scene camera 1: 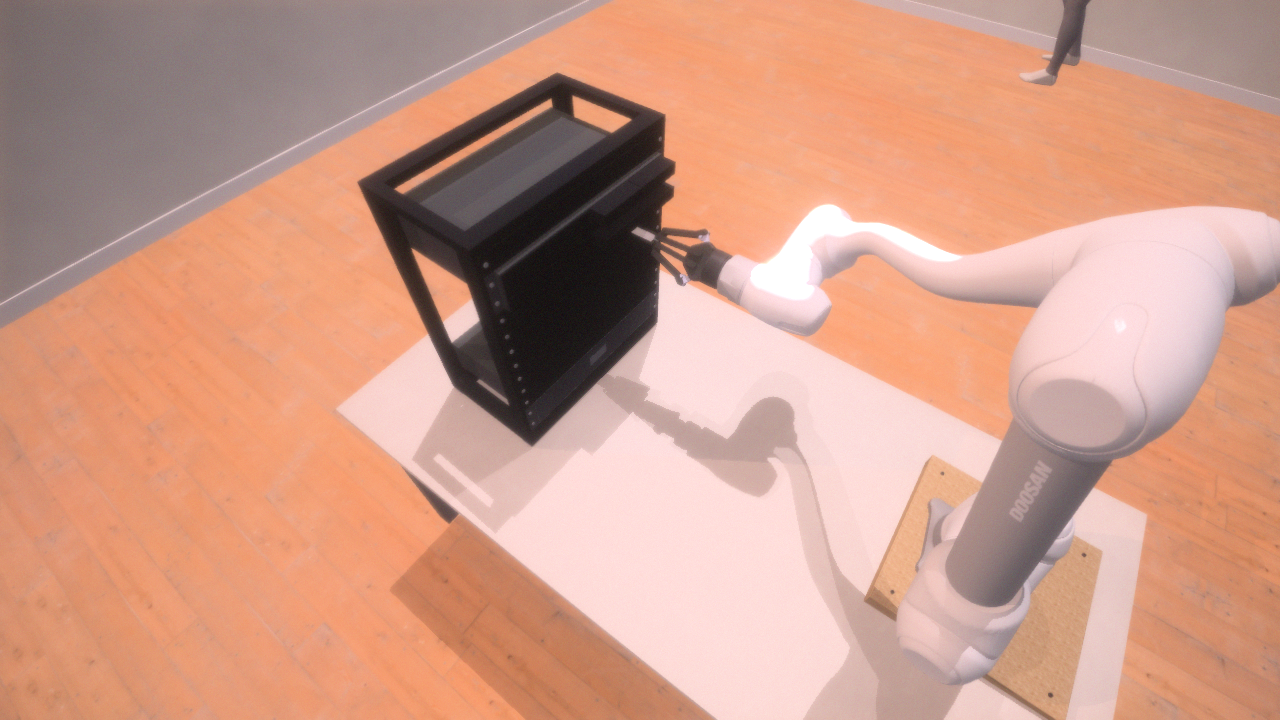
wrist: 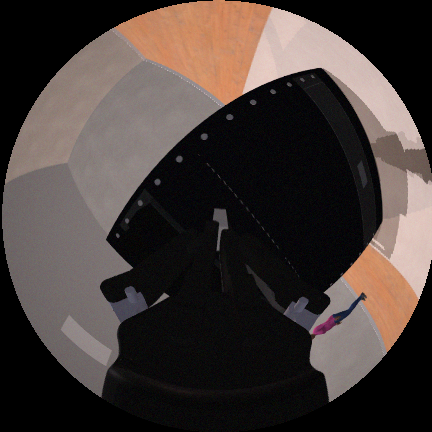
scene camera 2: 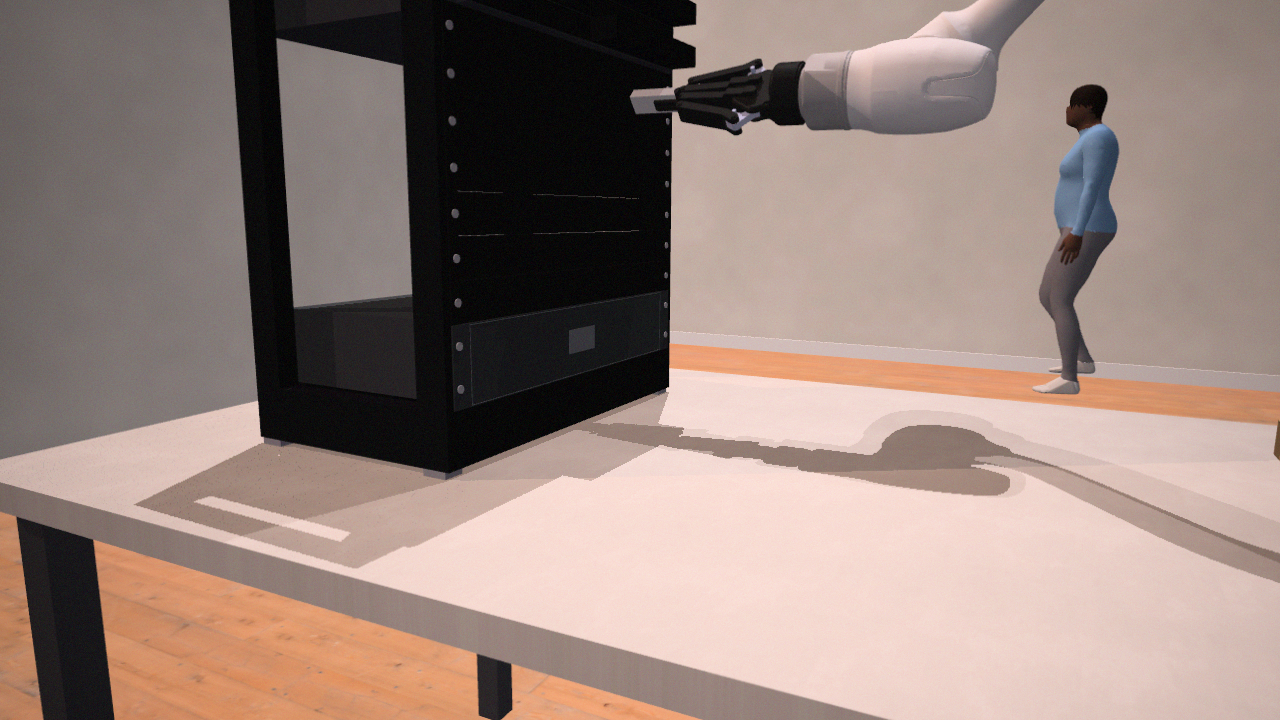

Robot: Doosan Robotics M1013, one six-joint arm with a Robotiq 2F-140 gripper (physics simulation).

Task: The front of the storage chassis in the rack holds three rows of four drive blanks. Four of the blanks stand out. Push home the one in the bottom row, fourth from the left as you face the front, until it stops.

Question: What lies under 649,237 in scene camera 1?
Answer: The gripper.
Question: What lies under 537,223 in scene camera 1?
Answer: A black rack.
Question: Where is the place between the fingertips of the gripper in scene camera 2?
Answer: At 634,102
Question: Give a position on a black rack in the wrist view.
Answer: At 293,150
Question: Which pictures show the black rack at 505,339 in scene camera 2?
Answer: Scene camera 1, the wrist view and scene camera 2: all of them.
